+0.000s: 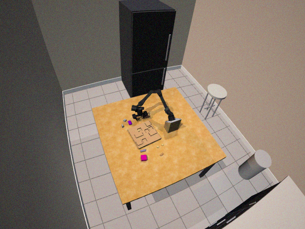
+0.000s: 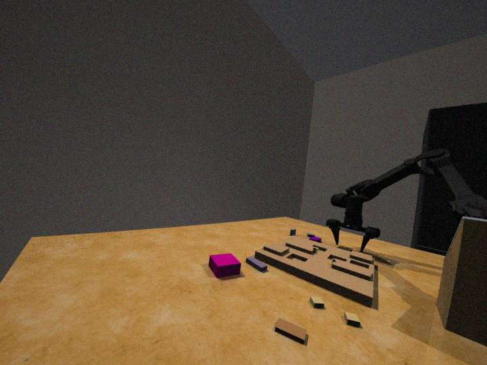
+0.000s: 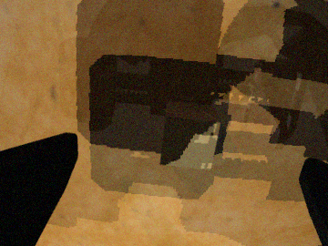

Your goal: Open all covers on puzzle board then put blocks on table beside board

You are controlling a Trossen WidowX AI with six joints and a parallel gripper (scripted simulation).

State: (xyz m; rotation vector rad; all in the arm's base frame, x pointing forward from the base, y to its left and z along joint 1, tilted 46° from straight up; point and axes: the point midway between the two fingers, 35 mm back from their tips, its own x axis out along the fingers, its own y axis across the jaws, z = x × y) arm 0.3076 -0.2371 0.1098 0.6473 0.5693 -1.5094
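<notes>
My gripper tip is 14 cm short of the purple block and 1 cm above it. From my gripper tip the other things lie so: magenta block 16 cm ahead, 51 cm to the left; then lavender block 13 cm ahead, 42 cm to the left, 1 cm below.
</notes>
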